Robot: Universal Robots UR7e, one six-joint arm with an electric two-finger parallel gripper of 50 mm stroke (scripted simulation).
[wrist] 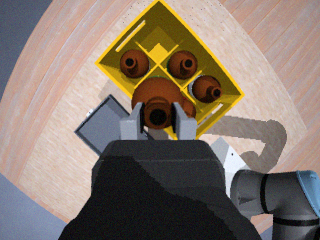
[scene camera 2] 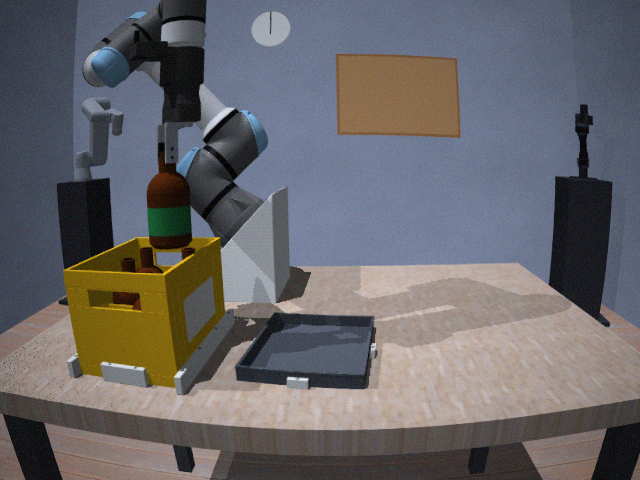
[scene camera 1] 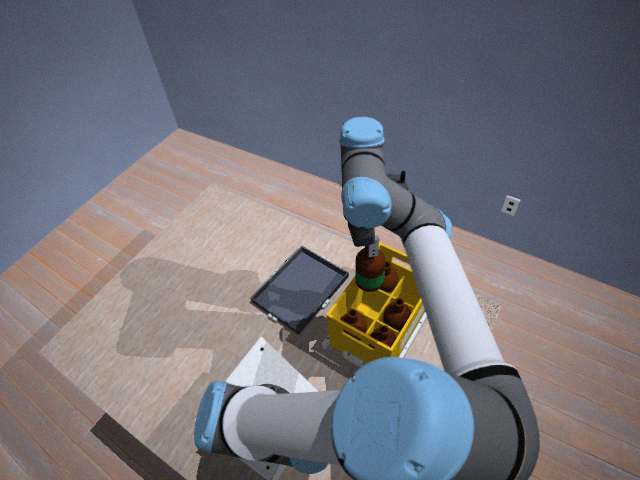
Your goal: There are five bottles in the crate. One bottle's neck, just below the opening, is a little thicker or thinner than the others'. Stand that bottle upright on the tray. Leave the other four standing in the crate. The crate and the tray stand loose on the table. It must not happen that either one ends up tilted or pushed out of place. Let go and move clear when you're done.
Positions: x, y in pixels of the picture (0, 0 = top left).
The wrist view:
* gripper: 157, 112
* dark tray: 103, 126
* glass bottle: 132, 68
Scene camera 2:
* gripper: 167, 163
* yellow crate: 180, 307
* dark tray: 318, 347
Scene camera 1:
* yellow crate: 366, 303
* dark tray: 296, 292
